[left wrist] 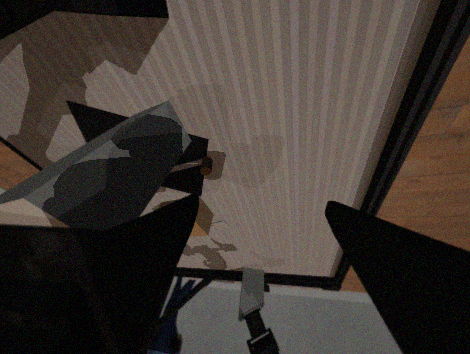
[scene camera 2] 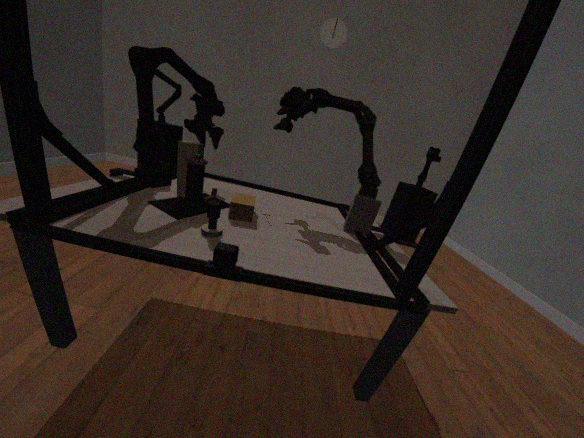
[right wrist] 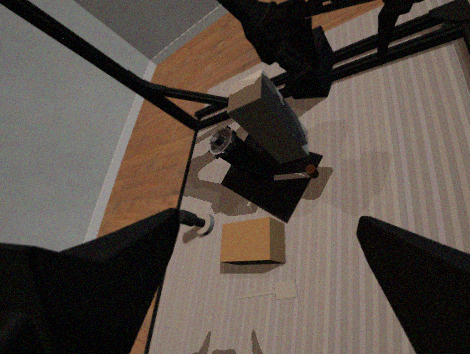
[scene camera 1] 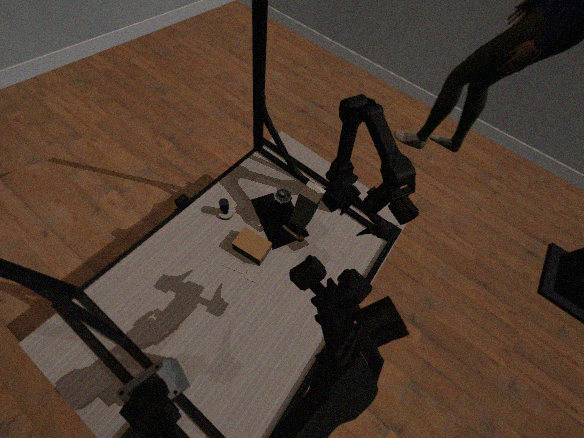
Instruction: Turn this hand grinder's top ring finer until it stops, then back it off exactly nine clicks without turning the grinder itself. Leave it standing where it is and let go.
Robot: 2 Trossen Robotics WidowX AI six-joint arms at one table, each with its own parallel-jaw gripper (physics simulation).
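Frame: origin at the left arm's base, x right, y back, z down, level; centimetres.
Seen in the pictures: left gripper, fingertip midpoint: (left wrist: 261, 203) (scene camera 2: 210, 148) (right wrist: 347, 67) (scene camera 1: 348, 225); right gripper, fingertip midpoint: (scene camera 2: 275, 121) (right wrist: 268, 221); left arm's base, origin of the base link: (scene camera 2: 153, 166) (right wrist: 302, 61) (scene camera 1: 338, 190); right arm's base, origin of the base link: (left wrist: 251, 313) (scene camera 2: 366, 201) (scene camera 1: 149, 392).
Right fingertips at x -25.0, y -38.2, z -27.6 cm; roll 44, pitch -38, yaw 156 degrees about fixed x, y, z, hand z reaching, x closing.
Observation:
Offsets run from my right fingertips to a thing's top centre. "spot": to the spot under its first point.
The hand grinder, a dark upright cylinder @(dx +30.2, dy +12.5, dz +17.1 cm) (scene camera 2: 197, 182) (right wrist: 250, 156), stands on a black mat @(dx +29.9, dy +12.5, dz +34.6 cm) (scene camera 2: 172, 207) (right wrist: 265, 197). Its round ridged top ring @(spot: dx +29.4, dy +12.1, dz +17.4 cm) (scene camera 1: 283, 195) (right wrist: 221, 141) faces up; the grinder is hidden in the left wrist view. My left gripper (scene camera 1: 361, 222) (scene camera 2: 209, 143) (left wrist: 261, 203) is open and empty, raised above the table on the far side of a tall grey box from the grinder in scene camera 2. My right gripper (scene camera 1: 330, 270) (scene camera 2: 278, 120) (right wrist: 268, 221) is open and empty, high above the table and well apart from the grinder.
The tall grey box @(dx +24.2, dy +20.1, dz +14.4 cm) (scene camera 1: 305, 210) (scene camera 2: 189, 172) (left wrist: 125, 160) (right wrist: 275, 125) stands close beside the grinder. A stick with a brown end @(dx +20.7, dy +12.5, dz +31.3 cm) (left wrist: 206, 165) (right wrist: 310, 170), a tan box @(dx +24.0, dy -3.9, dz +28.9 cm) (scene camera 1: 252, 244) (scene camera 2: 242, 207) (right wrist: 247, 241) and a small black-handled tool @(dx +42.6, dy -4.9, dz +25.9 cm) (scene camera 1: 224, 206) (scene camera 2: 213, 220) are nearby.

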